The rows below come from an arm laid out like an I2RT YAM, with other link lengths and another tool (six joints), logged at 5 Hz.
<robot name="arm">
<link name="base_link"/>
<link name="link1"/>
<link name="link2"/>
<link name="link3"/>
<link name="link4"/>
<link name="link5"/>
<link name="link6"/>
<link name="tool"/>
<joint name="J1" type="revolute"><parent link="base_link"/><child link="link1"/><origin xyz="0.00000 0.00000 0.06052" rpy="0.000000 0.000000 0.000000"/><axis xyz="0 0 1"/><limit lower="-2.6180" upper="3.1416"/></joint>
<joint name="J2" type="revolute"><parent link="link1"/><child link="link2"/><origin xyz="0.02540 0.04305 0.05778" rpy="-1.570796 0.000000 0.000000"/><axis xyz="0 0 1"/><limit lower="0.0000" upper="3.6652"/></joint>
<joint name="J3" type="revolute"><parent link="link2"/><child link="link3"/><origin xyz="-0.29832 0.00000 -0.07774" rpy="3.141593 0.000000 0.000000"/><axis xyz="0 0 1"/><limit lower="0.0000" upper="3.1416"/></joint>
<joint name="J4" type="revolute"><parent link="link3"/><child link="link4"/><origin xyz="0.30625 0.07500 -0.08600" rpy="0.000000 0.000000 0.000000"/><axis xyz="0 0 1"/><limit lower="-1.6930" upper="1.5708"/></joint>
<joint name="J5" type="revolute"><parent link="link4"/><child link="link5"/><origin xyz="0.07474 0.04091 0.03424" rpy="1.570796 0.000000 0.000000"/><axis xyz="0 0 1"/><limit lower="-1.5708" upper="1.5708"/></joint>
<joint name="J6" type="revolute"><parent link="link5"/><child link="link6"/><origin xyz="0.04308 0.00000 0.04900" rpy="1.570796 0.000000 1.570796"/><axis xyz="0 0 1"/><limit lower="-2.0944" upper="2.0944"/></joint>
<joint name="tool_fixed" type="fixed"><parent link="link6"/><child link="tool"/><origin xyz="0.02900 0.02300 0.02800" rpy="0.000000 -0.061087 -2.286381"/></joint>
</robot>
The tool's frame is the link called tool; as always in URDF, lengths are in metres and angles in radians.
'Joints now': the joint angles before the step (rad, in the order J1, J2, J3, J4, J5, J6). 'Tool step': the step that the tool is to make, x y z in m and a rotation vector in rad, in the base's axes. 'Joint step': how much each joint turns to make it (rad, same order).
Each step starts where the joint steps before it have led.
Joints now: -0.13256 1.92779 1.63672 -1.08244 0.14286 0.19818
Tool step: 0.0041 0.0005 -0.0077 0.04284 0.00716 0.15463
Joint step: -0.00004 -0.00014 -0.02082 0.02336 -0.07134 -0.14423
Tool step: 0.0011 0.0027 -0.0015 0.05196 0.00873 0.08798
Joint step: -0.00005 0.00019 0.00029 -0.01269 -0.06638 -0.07674
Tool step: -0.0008 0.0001 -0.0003 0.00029 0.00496 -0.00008
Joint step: 0.00004 -0.00015 -0.00123 -0.00387 0.00038 0.00005
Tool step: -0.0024 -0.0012 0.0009 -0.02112 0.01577 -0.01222
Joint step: 0.00014 0.00022 0.00072 -0.01349 0.02483 0.00814
